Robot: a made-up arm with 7 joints.
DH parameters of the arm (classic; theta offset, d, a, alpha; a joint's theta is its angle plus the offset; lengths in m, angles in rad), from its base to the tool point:
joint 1: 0 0.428 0 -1.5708
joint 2: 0 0 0 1.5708
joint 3: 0 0.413 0.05 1.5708
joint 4: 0 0 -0.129 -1.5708
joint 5: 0 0.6 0 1.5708
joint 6: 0 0 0.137 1.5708
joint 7: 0 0 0 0
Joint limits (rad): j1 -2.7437..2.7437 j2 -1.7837..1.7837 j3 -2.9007..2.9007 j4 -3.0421..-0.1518 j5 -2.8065..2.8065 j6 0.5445..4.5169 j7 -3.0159..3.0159
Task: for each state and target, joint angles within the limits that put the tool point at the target. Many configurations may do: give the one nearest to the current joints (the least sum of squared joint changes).
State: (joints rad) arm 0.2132 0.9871 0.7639 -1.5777 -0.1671 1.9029 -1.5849
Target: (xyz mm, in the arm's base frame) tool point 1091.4 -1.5 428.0
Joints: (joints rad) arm -0.2825 1.0263 0.4974 -1.1095 -0.1391 1.9469 -1.5849
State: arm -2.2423 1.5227 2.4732 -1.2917 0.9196 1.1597 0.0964
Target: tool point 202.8 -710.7 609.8
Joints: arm -2.5269 1.7837 1.8107 -1.9741 0.7856 0.9423 0.0964
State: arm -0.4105 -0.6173 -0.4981 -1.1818 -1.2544 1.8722 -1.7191
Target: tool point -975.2 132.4 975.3
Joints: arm -0.4537 -1.4095 -0.7381 -0.8318 -1.2345 1.8395 -1.7191
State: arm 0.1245 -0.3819 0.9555 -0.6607 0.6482 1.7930 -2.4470
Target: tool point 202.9 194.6 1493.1
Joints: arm -0.0667 -0.3628 0.4027 -1.0262 0.7055 1.8733 -2.4470
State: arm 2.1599 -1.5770 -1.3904 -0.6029 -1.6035 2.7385 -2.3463
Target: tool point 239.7 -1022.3 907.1
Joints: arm 1.6850 -1.2213 -1.3091 -0.3134 -1.4143 2.0170 -2.3463
